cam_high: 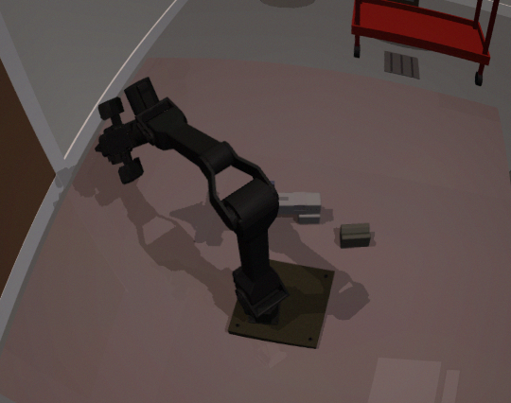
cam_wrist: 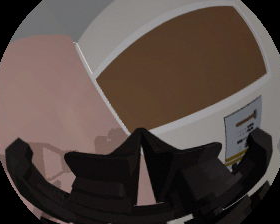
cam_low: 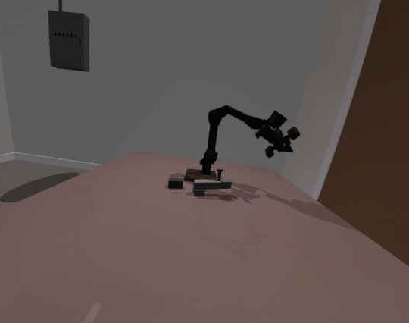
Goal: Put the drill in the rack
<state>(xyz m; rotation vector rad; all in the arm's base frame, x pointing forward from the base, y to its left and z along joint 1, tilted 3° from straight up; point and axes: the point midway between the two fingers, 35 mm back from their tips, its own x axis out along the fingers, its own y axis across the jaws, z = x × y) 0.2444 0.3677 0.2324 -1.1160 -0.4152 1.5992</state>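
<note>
My gripper tip is now 380 mm to the left of the dark key, 160 mm above it and 10 mm short of it. Also, from my gripper tip: rack 580 mm to the right, 240 mm below, 40 mm behind; tan drill 430 mm to the right, 210 mm below, 20 mm ahead; grey housing 410 mm to the right, 210 mm below, 20 mm ahead.
</note>
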